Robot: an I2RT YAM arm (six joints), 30 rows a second.
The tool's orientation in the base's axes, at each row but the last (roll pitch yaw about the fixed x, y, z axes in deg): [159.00 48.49 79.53]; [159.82 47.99 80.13]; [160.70 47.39 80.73]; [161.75 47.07 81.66]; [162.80 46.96 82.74]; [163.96 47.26 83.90]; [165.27 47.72 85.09]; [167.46 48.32 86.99]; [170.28 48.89 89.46]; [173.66 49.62 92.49]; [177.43 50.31 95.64]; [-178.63 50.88 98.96]
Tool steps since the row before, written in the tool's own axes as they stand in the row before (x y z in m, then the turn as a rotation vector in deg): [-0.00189 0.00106 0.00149 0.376 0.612 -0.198]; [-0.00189 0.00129 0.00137 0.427 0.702 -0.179]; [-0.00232 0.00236 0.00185 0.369 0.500 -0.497]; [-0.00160 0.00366 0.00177 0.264 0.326 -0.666]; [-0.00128 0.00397 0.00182 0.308 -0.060 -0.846]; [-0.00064 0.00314 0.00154 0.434 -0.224 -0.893]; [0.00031 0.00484 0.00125 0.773 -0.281 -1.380]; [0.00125 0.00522 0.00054 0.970 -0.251 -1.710]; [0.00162 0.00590 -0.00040 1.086 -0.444 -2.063]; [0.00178 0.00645 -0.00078 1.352 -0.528 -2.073]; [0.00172 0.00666 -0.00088 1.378 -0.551 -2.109]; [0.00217 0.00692 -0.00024 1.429 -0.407 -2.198]
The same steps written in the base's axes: [0.00113 -0.00225 0.00075 0.592 0.452 -0.014]; [0.00133 -0.00215 0.00084 0.690 0.479 -0.043]; [0.00243 -0.00271 0.00105 0.419 0.658 0.158]; [0.00377 -0.00205 0.00081 0.204 0.695 0.307]; [0.00413 -0.00182 0.00055 -0.205 0.820 0.314]; [0.00333 -0.00125 0.00005 -0.366 0.924 0.222]; [0.00500 -0.00020 -0.00021 -0.496 1.503 0.278]; [0.00527 0.00101 -0.00053 -0.518 1.881 0.349]; [0.00577 0.00206 -0.00031 -0.765 2.197 0.469]; [0.00622 0.00256 -0.00039 -0.857 2.366 0.267]; [0.00638 0.00265 -0.00057 -0.886 2.407 0.269]; [0.00662 0.00249 -0.00164 -0.757 2.527 0.284]
